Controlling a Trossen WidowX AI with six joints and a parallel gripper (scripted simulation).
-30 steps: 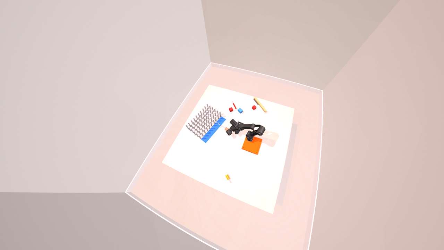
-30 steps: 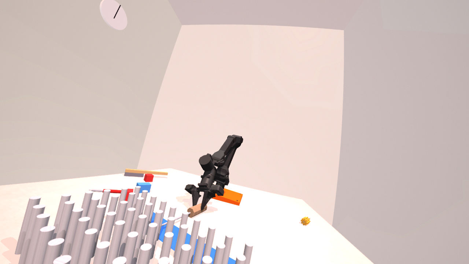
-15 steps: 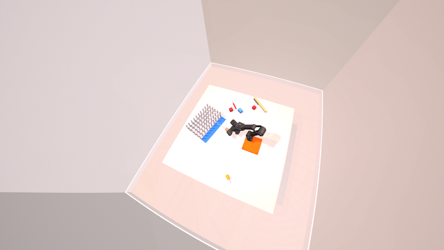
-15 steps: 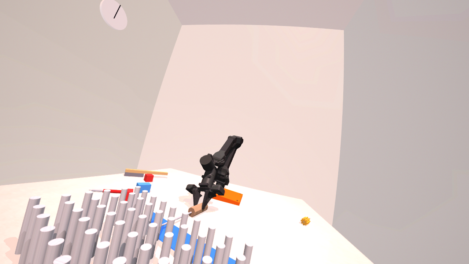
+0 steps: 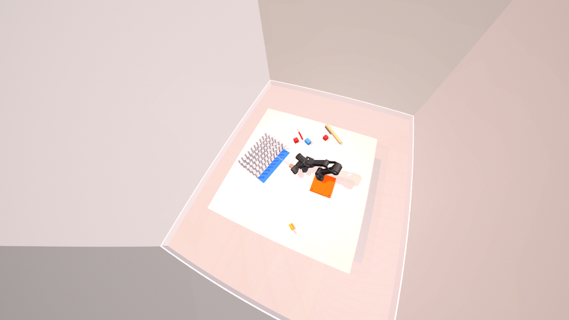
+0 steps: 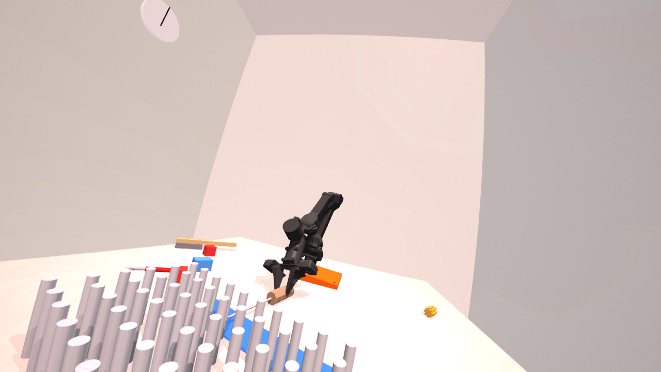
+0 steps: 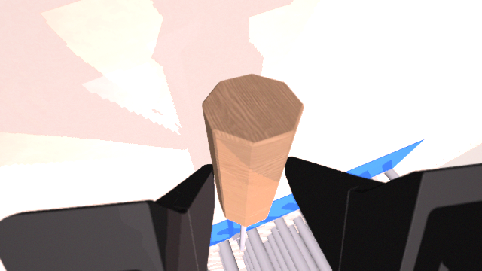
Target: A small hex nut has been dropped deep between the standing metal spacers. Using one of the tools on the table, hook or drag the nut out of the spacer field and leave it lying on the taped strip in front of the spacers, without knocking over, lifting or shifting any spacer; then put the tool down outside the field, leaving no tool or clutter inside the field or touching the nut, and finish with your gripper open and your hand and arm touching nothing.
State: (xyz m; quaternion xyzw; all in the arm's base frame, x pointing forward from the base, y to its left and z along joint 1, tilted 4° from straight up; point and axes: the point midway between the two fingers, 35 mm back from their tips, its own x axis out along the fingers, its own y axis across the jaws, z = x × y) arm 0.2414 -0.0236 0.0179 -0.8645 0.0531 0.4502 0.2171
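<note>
Now: the hook tool 10 cm ahead of my gripper tip, 3 cm to the right of it and 1 cm below it. Round my gripper tip: blue block 4 cm behind, 32 cm to the right; then blue taped strip 19 cm ahead, 3 cm to the left, 2 cm below; then red-handled tool 8 cm ahead, 42 cm to the right, 1 cm below.
</note>
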